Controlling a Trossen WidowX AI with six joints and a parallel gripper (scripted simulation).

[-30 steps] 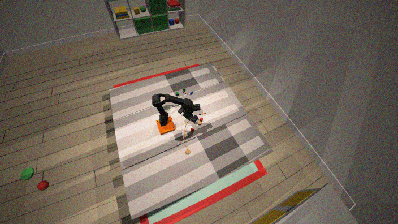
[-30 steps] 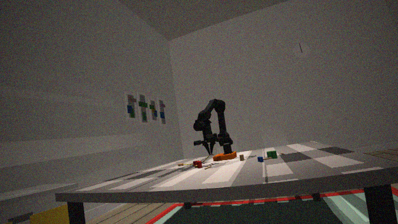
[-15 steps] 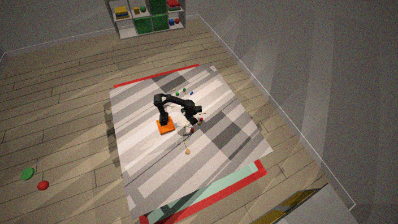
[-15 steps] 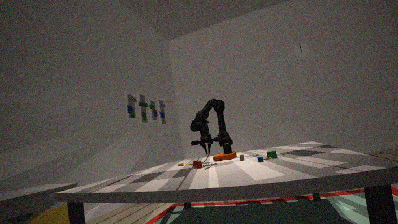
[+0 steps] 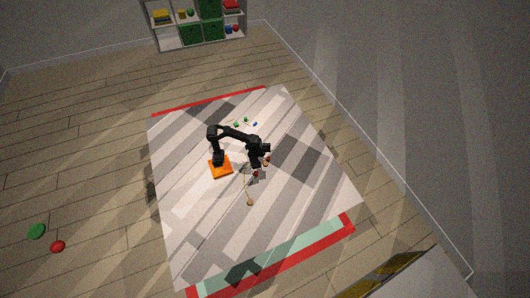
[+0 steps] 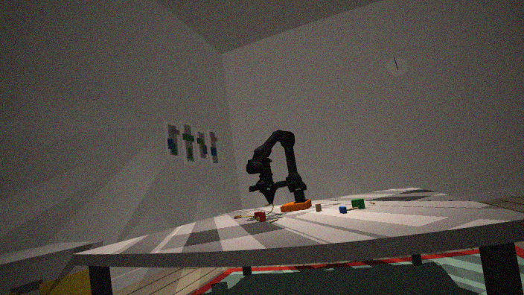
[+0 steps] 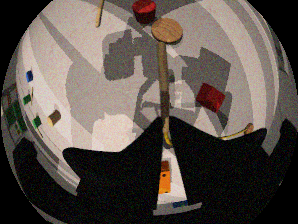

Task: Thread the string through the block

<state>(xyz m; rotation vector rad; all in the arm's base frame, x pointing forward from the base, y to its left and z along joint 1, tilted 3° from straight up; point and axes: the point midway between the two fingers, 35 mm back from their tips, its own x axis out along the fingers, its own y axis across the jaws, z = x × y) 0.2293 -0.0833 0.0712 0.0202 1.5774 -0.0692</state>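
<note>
The red wooden block lies 8 cm to the right of my gripper tip and 5 cm below it. Round my gripper tip: wooden disc (10 cm ahead, 5 cm below, 2 cm to the right); loose stick (16 cm ahead, 7 cm to the left, 6 cm below); wooden cylinder (23 cm to the left, 4 cm below).
</note>
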